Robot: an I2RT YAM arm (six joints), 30 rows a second.
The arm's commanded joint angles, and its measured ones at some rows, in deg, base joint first. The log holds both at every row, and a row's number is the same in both.
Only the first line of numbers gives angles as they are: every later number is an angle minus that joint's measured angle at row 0.
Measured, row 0: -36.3 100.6 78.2 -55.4 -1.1 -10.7
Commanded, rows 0 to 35: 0.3 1.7 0.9 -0.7 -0.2 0.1; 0.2 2.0 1.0 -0.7 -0.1 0.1; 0.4 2.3 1.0 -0.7 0.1 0.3; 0.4 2.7 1.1 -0.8 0.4 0.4; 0.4 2.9 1.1 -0.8 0.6 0.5; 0.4 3.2 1.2 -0.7 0.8 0.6; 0.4 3.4 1.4 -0.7 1.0 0.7; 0.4 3.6 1.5 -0.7 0.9 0.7; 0.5 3.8 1.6 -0.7 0.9 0.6; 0.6 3.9 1.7 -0.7 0.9 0.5; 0.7 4.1 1.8 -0.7 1.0 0.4; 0.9 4.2 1.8 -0.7 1.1 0.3; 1.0 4.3 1.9 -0.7 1.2 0.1; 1.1 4.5 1.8 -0.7 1.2 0.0; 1.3 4.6 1.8 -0.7 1.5 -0.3; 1.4 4.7 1.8 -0.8 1.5 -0.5; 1.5 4.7 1.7 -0.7 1.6 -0.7; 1.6 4.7 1.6 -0.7 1.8 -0.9; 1.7 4.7 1.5 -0.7 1.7 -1.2; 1.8 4.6 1.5 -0.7 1.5 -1.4; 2.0 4.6 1.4 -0.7 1.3 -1.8; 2.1 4.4 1.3 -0.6 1.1 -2.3; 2.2 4.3 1.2 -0.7 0.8 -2.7; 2.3 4.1 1.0 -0.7 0.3 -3.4; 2.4 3.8 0.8 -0.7 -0.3 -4.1; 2.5 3.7 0.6 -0.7 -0.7 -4.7; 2.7 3.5 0.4 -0.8 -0.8 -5.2; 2.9 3.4 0.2 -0.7 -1.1 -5.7; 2.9 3.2 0.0 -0.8 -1.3 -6.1; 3.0 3.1 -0.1 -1.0 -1.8 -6.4; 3.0 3.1 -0.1 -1.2 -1.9 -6.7; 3.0 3.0 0.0 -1.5 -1.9 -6.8; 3.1 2.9 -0.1 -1.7 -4.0 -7.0; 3.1 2.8 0.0 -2.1 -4.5 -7.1; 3.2 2.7 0.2 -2.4 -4.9 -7.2; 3.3 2.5 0.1 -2.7 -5.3 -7.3
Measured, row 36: 2.8 3.7 -0.1 -1.0 -2.2 -5.9
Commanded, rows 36 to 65: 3.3 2.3 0.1 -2.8 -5.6 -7.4; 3.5 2.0 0.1 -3.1 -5.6 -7.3; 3.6 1.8 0.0 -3.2 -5.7 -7.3; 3.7 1.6 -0.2 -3.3 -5.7 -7.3; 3.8 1.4 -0.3 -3.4 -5.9 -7.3; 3.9 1.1 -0.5 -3.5 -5.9 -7.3; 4.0 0.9 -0.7 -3.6 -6.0 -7.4; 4.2 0.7 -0.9 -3.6 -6.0 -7.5; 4.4 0.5 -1.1 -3.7 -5.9 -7.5; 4.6 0.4 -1.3 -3.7 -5.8 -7.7; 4.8 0.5 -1.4 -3.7 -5.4 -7.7; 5.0 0.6 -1.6 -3.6 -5.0 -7.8; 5.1 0.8 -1.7 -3.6 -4.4 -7.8; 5.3 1.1 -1.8 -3.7 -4.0 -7.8; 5.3 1.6 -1.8 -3.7 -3.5 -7.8; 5.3 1.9 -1.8 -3.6 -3.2 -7.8; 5.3 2.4 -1.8 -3.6 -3.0 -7.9; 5.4 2.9 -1.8 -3.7 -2.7 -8.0; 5.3 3.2 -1.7 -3.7 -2.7 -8.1; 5.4 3.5 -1.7 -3.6 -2.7 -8.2; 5.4 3.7 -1.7 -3.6 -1.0 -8.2; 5.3 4.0 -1.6 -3.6 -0.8 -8.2; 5.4 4.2 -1.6 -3.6 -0.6 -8.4; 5.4 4.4 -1.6 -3.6 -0.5 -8.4; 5.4 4.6 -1.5 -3.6 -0.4 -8.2; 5.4 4.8 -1.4 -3.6 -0.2 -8.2; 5.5 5.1 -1.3 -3.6 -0.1 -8.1; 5.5 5.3 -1.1 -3.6 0.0 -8.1; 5.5 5.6 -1.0 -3.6 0.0 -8.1; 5.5 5.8 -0.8 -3.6 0.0 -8.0
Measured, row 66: 5.2 4.5 -1.1 -3.2 -1.0 -8.0
